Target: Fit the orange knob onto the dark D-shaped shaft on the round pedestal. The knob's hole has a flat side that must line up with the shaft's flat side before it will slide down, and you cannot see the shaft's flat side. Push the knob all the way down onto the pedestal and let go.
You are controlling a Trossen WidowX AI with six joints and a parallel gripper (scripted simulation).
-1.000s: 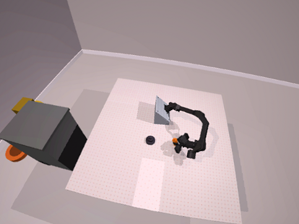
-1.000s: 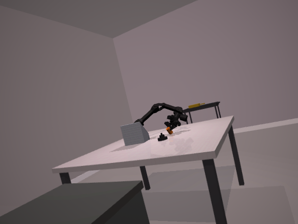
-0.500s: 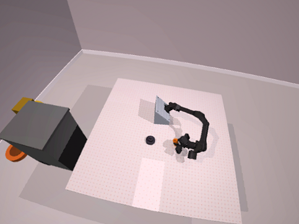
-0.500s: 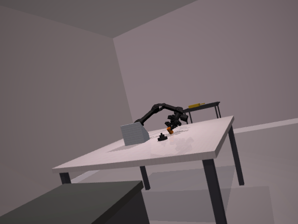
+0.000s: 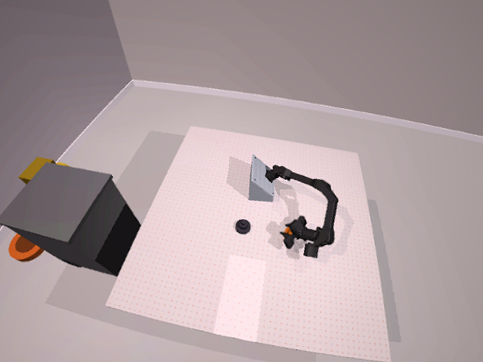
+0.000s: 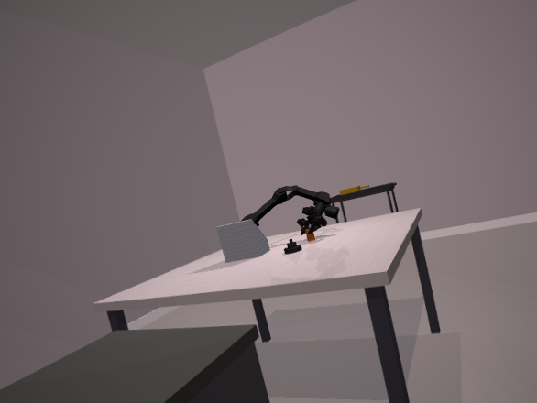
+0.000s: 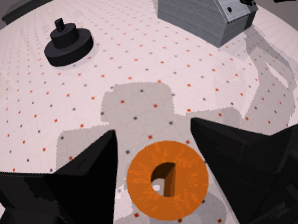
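Now: the orange knob 20 mm ahead of my gripper tip, 30 mm to the left of it and 10 mm below it. From my gripper tip the other things lie so: dark round pedestal 20 mm ahead, 210 mm to the right, 10 mm below.
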